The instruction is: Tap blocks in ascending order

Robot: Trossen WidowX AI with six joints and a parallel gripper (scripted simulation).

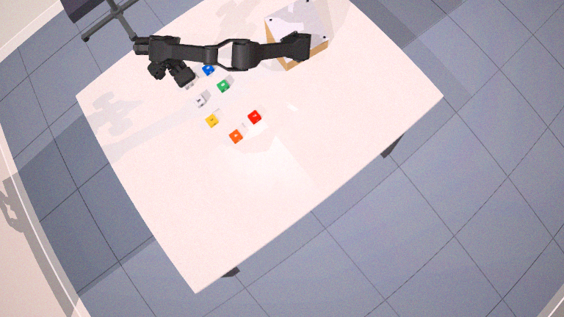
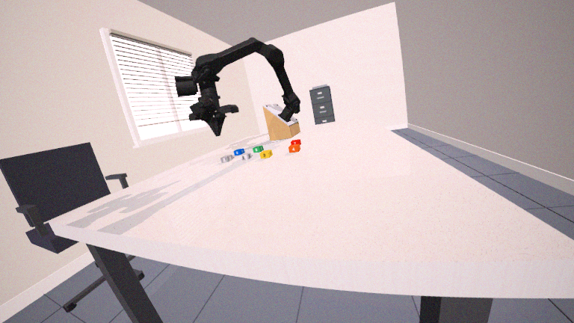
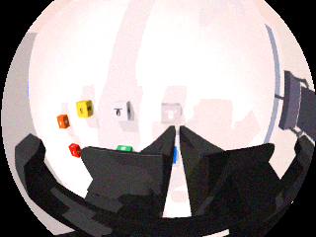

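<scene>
My gripper tip is 90 mm above the grey block and 10 mm past it. The rest, counted from my gripper tip: white block 90 mm to the left, 90 mm below, 10 mm behind; blue block 100 mm behind, 90 mm below; green block 110 mm behind, 90 mm to the left, 90 mm below.
</scene>
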